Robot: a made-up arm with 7 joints. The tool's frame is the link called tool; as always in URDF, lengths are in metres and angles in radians. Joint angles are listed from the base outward.
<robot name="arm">
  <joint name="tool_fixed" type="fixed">
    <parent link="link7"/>
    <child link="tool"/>
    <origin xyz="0 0 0" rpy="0 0 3.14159"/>
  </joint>
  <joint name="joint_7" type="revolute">
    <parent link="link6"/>
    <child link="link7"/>
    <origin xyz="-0.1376 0 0" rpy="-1.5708 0 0"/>
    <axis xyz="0 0 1"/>
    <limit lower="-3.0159" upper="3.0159"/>
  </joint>
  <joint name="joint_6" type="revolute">
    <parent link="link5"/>
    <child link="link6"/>
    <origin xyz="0 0 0" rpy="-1.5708 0 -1.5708"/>
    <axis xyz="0 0 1"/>
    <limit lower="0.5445" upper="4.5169"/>
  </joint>
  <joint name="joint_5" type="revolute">
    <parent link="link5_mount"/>
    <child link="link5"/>
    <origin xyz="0.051 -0.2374 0" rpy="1.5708 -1.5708 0"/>
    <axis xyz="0 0 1"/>
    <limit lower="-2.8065" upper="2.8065"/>
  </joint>
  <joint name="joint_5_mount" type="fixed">
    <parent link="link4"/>
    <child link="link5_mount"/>
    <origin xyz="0.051 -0.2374 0"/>
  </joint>
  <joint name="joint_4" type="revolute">
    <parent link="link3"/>
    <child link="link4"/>
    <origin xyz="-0.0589 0 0" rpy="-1.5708 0 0"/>
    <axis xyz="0 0 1"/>
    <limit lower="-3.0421" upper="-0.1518"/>
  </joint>
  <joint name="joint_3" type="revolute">
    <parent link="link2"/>
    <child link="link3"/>
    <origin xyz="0 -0.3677 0" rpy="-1.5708 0 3.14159"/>
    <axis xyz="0 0 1"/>
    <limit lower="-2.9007" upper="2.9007"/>
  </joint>
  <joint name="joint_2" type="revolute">
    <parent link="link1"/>
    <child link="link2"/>
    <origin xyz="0 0 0" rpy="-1.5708 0 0"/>
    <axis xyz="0 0 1"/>
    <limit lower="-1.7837" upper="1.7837"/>
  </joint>
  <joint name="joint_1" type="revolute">
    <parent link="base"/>
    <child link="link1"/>
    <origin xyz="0 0 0.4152"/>
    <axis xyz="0 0 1"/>
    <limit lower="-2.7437" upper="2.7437"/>
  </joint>
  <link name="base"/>
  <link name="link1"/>
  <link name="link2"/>
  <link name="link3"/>
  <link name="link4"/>
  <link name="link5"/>
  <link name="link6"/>
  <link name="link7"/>
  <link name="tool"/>
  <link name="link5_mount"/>
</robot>
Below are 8 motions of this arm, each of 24 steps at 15 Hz.
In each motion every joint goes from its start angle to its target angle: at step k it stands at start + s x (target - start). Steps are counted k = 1, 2, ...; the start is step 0. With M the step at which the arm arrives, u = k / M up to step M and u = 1 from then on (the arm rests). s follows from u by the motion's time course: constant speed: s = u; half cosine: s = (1 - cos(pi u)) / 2; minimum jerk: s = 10 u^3 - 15 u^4 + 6 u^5.
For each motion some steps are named. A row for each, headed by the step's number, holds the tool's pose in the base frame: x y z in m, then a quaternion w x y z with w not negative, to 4 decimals.
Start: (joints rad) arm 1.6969 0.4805 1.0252 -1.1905 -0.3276 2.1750 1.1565
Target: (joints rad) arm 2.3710 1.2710 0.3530 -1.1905 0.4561 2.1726 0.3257
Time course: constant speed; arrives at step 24
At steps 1, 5, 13, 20, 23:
1: -0.5530 0.5281 0.9342 0.2989 -0.6996 -0.6291 0.1595
5: -0.5987 0.5797 0.8172 0.2227 -0.6805 -0.6656 0.2103
13: -0.6908 0.6033 0.5392 0.0760 -0.6278 -0.7173 0.2926
20: -0.7330 0.5458 0.2802 0.0396 0.5776 0.7426 -0.3366
23: -0.7323 0.5063 0.1733 0.0840 0.5571 0.7502 -0.3462

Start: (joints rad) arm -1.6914 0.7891 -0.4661 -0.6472 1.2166 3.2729 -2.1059
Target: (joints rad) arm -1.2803 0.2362 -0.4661 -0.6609 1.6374 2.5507 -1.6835
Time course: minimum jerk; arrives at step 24
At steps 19, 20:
19: -0.1209 -0.5012 1.1806 0.6297 0.4987 -0.1092 0.5855
20: -0.1172 -0.4939 1.1879 0.6185 0.4957 -0.1000 0.6014

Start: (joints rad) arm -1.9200 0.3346 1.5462 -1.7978 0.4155 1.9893 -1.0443
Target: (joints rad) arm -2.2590 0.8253 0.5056 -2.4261 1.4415 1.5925 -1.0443
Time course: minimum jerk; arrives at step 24
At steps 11, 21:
11: 0.3309 -0.5954 0.4154 0.5171 -0.7732 0.1299 -0.3433
21: 0.0139 -0.4062 0.0559 0.6670 -0.2578 0.5151 -0.4726

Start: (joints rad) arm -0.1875 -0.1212 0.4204 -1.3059 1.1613 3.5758 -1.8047
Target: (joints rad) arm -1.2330 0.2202 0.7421 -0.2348 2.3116 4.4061 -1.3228
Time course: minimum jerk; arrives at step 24
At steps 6, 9, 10, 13, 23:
6: 0.3460 -0.0356 1.0905 0.2738 0.4852 -0.0444 0.8293
9: 0.3171 -0.0884 1.0940 0.2239 0.4495 -0.2300 0.8336
10: 0.3028 -0.1077 1.0948 0.1989 0.4261 -0.3023 0.8291
13: 0.2466 -0.1595 1.0972 0.1023 0.3228 -0.5070 0.7926
23: 0.0963 -0.2051 1.1016 0.1188 -0.0832 0.7285 -0.6695

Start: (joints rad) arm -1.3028 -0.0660 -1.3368 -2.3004 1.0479 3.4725 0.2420
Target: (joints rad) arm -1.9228 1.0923 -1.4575 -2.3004 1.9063 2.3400 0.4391
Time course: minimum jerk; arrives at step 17
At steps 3, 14, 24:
3: -0.4934 -0.1165 0.6142 0.3722 -0.4167 -0.7733 0.2999
14: -0.5170 0.1535 0.4645 0.2448 -0.7340 -0.6007 0.2011
24: -0.5141 0.1675 0.4588 0.2432 -0.7422 -0.5903 0.2040

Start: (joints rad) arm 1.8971 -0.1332 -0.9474 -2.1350 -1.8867 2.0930 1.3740
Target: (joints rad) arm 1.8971 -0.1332 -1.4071 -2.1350 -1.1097 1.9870 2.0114
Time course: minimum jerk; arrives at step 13
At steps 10, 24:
10: 0.5265 0.3436 0.5890 0.1682 0.8207 -0.3679 0.4036
24: 0.5431 0.3218 0.5877 0.1646 0.8052 -0.4260 0.3782

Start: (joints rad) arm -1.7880 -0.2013 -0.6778 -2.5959 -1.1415 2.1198 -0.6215
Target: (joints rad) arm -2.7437 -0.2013 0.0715 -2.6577 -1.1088 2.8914 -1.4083
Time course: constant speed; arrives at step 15
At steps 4, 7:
4: -0.3351 -0.3458 0.4510 0.0608 -0.8632 0.3799 0.3269
7: -0.3348 -0.3360 0.4652 0.0300 -0.8975 0.3118 0.3105

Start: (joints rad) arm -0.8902 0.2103 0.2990 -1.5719 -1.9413 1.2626 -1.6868
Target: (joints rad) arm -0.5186 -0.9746 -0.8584 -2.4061 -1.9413 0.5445 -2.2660
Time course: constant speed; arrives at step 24
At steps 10, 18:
10: 0.2612 -0.4945 0.8697 0.0733 -0.5872 -0.0818 0.8019
18: -0.0194 -0.4794 0.8151 0.3099 -0.6896 -0.0731 0.6504

